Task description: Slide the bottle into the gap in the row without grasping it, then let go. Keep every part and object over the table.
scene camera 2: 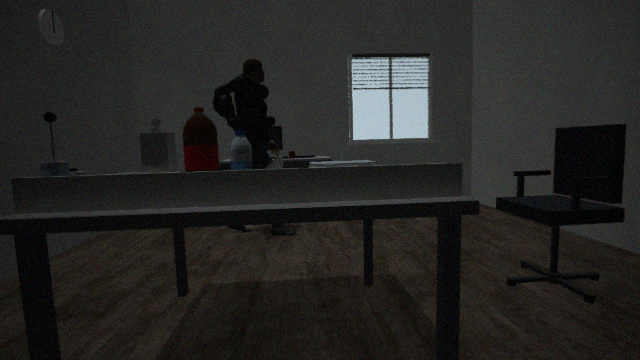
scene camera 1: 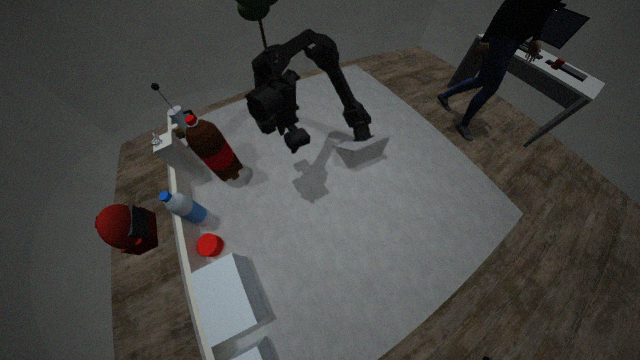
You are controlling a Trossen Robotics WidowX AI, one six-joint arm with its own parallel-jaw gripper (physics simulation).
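Places are measured from the arm's base along level axes (x left, y back, z up), in centimetres.
Pixels of known places: gripper, fingertip midpoint: (scene camera 2: 252,142) (scene camera 1: 287,143); arm's base, link origin: (scene camera 2: 266,167) (scene camera 1: 363,138).
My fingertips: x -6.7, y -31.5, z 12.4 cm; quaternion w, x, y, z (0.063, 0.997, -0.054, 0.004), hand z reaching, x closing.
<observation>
For each thing: its middle in the pictures, then the offset to it from my fingertips.
- large brown bottle, body centre: (scene camera 2: 201,152) (scene camera 1: 213,149) dz -3.1, dx -17.6, dy -21.9 cm
- tall white box, body centre: (scene camera 2: 159,162) (scene camera 1: 177,155) dz -5.4, dx -27.8, dy -35.8 cm
- smaller clear-and-blue bottle, body centre: (scene camera 2: 241,166) (scene camera 1: 187,208) dz -7.3, dx -4.1, dy -39.1 cm
- red can, body centre: (scene camera 1: 210,245) dz -15.9, dx +7.8, dy -40.2 cm
- large white box, body centre: (scene camera 2: 341,179) (scene camera 1: 230,295) dz -12.6, dx +26.4, dy -39.6 cm
- cup, body centre: (scene camera 2: 58,160) (scene camera 1: 176,109) dz -3.9, dx -57.4, dy -29.8 cm
My gripper (scene camera 1: 284,134) is open and empty, raised above the table, to the right of the brown bottle and apart from it in scene camera 1. A large brown bottle (scene camera 1: 214,150) (scene camera 2: 200,142) with red label and cap stands upright beside a tall white box (scene camera 1: 182,157) (scene camera 2: 157,151). A smaller clear-and-blue bottle (scene camera 1: 186,207) (scene camera 2: 241,151) stands upright near the low wall, between the brown bottle and a red can (scene camera 1: 210,245). Beyond the can is a large white box (scene camera 1: 225,300). In scene camera 2 the arm blends with the dark person, and the wall hides the bottle bases.
A low white wall (scene camera 1: 182,250) (scene camera 2: 240,189) runs along the table edge behind the row. Another white box (scene camera 1: 250,354) lies at the bottom edge of scene camera 1. A cup (scene camera 1: 176,116) (scene camera 2: 54,168) stands by the tall box. The arm's base stands on a grey wedge block (scene camera 1: 362,152).
</observation>
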